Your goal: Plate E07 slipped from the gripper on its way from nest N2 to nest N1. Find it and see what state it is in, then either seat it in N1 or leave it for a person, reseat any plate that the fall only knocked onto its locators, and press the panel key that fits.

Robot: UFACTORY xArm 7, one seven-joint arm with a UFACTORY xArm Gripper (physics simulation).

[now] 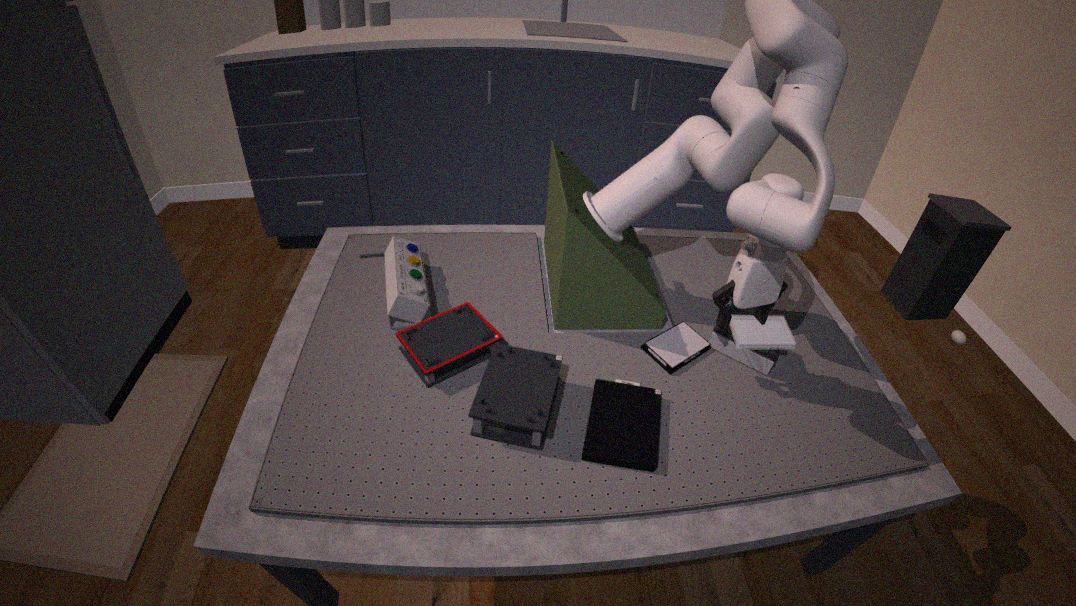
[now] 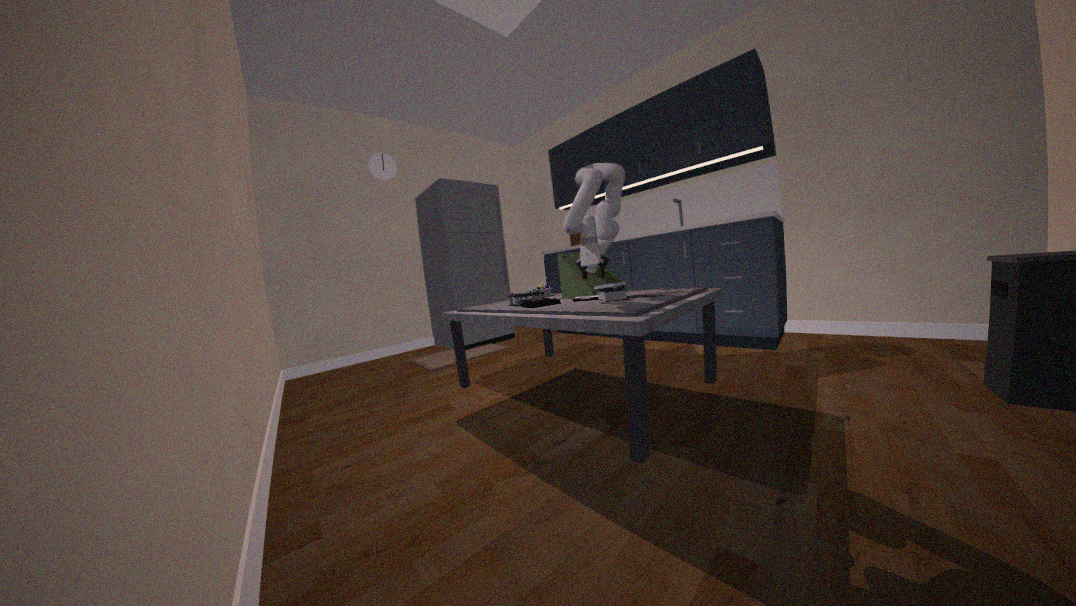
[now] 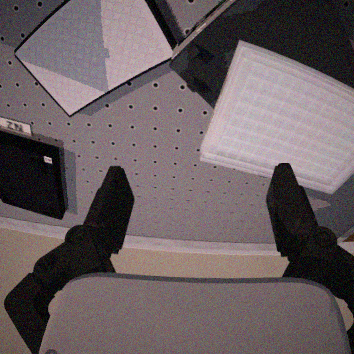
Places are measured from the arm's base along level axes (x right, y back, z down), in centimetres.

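Where they show: gripper, fingertip midpoint: (image 1: 740, 324) (image 2: 593, 278) (image 3: 198, 181); arm's base at its link origin: (image 1: 601, 218).
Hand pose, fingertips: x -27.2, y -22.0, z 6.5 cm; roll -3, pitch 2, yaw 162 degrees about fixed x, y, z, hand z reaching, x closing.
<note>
Things, the pixels of their centre, and the offset from my fingertips. "*": a spot on its surface instead. Level surfaces: height alone.
- black nest at the middle of its body: (image 1: 624, 422) (image 3: 22, 180) (image 2: 540, 302) dx +22.0, dy -17.2, dz +9.4 cm
- tag at a spot on its surface: (image 3: 15, 126) * dx +20.6, dy -7.7, dz +10.6 cm
- panel at the middle of its body: (image 1: 405, 277) (image 2: 538, 291) dx +67.6, dy +12.8, dz +6.6 cm
- perforated board at its surface level: dz +10.7 cm
- table at its surface level: dz +12.0 cm
A white plate with a faint grid of wells (image 1: 762, 331) (image 2: 611, 293) (image 3: 285, 117) lies at the right of the board; no label on it is readable, and I cannot tell its tilt. My gripper (image 1: 742, 325) (image 2: 593, 277) (image 3: 198, 181) is open and empty, above and beside the plate's near-left edge. A black nest (image 1: 623, 425) (image 3: 30, 175) bears a tag (image 3: 15, 126) that seems to read N2; no plate shows on it. A raised dark stand (image 1: 518, 387) and a red-rimmed dark one (image 1: 449, 337) are farther left. N1 cannot be told. The panel (image 1: 406, 301) has blue, yellow and green keys.
A thin black-edged square with a pale gridded top (image 1: 676, 347) (image 3: 135, 40) lies between the white plate and the green wedge (image 1: 594, 286) that carries the arm. A perforated board (image 1: 421, 466) covers most of the table (image 1: 481, 553). Arm shadows darken the right side.
</note>
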